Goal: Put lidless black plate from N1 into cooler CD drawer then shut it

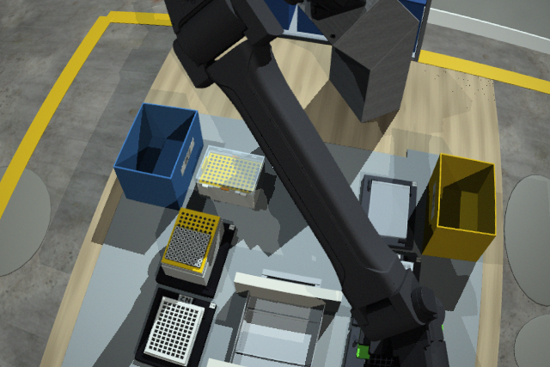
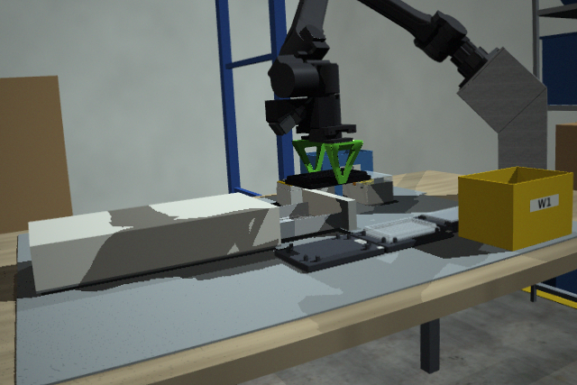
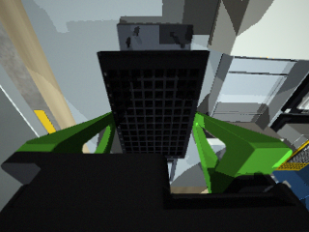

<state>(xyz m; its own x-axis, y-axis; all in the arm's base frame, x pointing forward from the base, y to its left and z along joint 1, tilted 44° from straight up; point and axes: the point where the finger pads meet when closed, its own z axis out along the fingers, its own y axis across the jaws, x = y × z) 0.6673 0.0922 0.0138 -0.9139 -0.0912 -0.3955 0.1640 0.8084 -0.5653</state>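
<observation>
Now: hand 30 mm past the drawer, 190 mm to the left of it and 120 mm above it. Round my hand: work nest N1 (140 mm below); black plate (right at my hand); clear plate (160 mm behind, 30 mm to the left, 130 mm below).
</observation>
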